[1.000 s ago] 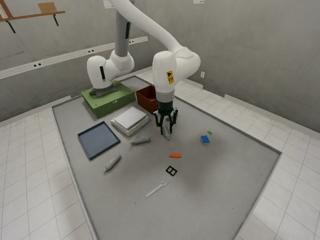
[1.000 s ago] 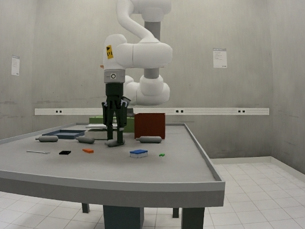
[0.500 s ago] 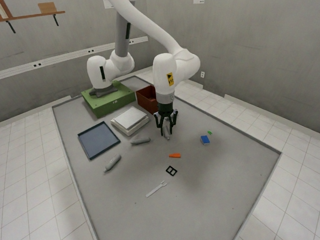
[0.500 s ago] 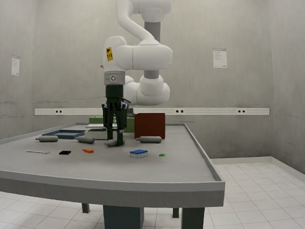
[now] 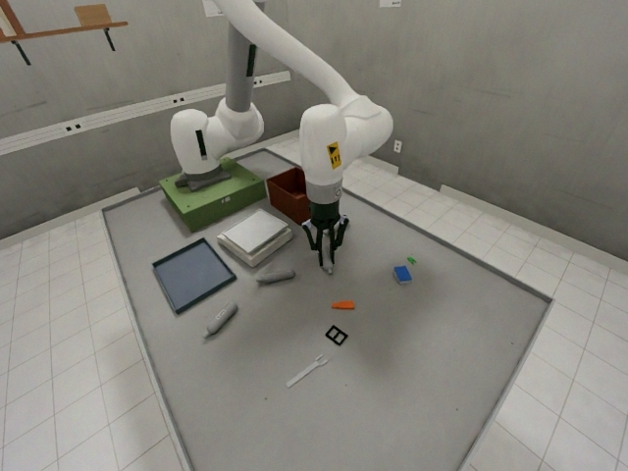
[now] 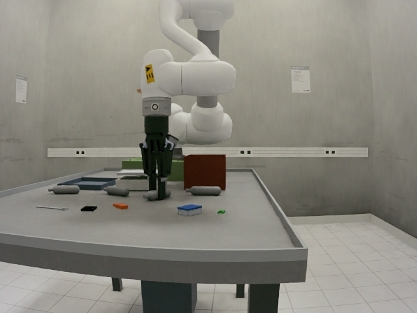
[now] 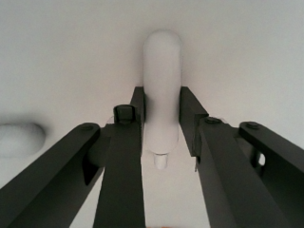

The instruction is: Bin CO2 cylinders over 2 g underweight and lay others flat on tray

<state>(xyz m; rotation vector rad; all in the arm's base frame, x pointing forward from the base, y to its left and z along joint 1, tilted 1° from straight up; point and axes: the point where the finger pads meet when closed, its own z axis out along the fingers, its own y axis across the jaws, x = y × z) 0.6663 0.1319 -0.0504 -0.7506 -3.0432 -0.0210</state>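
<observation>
Now: the scale plate 23 cm behind my hand, 12 cm to the right of it and 2 cm above it. The rest, counted from my hand: orange piece: 15 cm ahead, 7 cm to the right, 3 cm below; grey CO2 cylinder: 6 cm behind, 18 cm to the right, 3 cm below; blue block: 19 cm ahead, 13 cm to the left, 2 cm below.
</observation>
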